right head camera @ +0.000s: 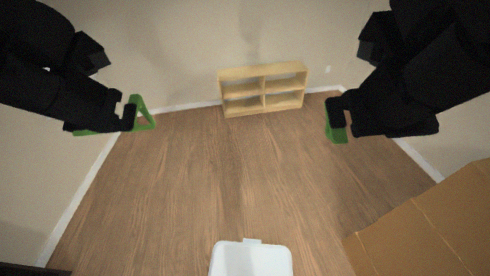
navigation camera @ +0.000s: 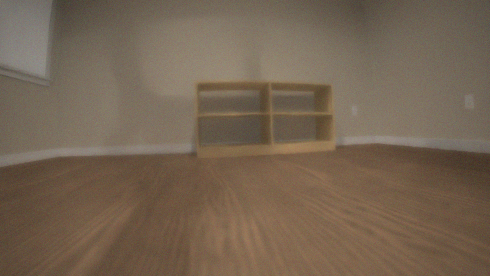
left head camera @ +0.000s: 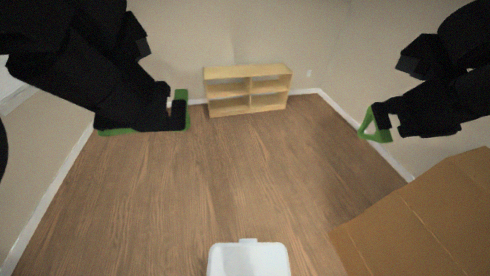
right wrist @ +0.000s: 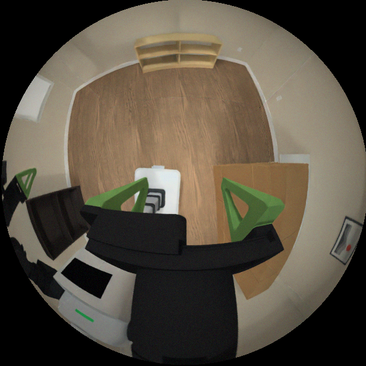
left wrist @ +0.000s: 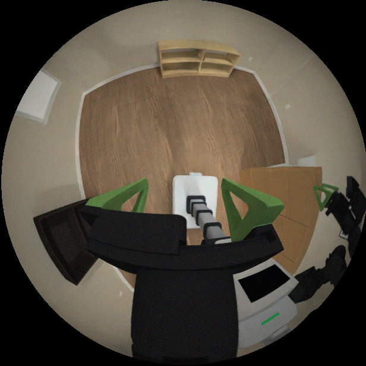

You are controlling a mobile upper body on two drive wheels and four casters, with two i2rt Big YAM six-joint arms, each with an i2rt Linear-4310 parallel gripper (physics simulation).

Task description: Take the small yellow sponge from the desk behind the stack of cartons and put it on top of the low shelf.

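Frame: origin at the left arm's base, x right, y up, z back, level; millimetres.
Seen in the pictures: left gripper, fingertip midpoint: [right head camera: 136,127] [left head camera: 165,126]; right gripper, fingertip midpoint: [right head camera: 352,132] [left head camera: 378,132].
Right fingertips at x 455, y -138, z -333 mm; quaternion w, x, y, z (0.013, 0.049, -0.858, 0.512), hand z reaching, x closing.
A point is followed by its place in that frame.
The low shelf [left head camera: 245,72] @[x 227, y -800, z -2188 mm] [right head camera: 262,70] @[x 278, y -799, z -2237 mm] [left wrist: 199,46] [right wrist: 177,39] [navigation camera: 270,117] @[x 298, y -1108, z -2104 mm] is light wood with four compartments and stands against the far wall. Its top board shows no object on it. The stack of brown cartons [left head camera: 425,225] @[x 964, y -600, z -249 mm] [right head camera: 435,225] @[x 955, y -593, z -304 mm] [left wrist: 302,200] [right wrist: 292,200] stands at the right, close beside the robot. The small yellow sponge does not show, and the desk cannot be made out for certain. My left gripper [left wrist: 184,181] is open and empty, high above the floor. My right gripper [right wrist: 184,181] is open and empty at similar height. Both are far from the shelf.
A dark brown open-fronted unit [left wrist: 66,240] [right wrist: 56,220] stands at the left in the wrist views. The robot's white base [left head camera: 248,260] @[x 223, y -1150, z -219 mm] [right head camera: 251,260] @[x 231, y -1150, z -222 mm] is at the bottom. Wood floor [navigation camera: 250,210] @[x 188, y -1410, z -886 mm] lies between it and the shelf. A pale flat piece [right wrist: 294,158] borders the cartons.
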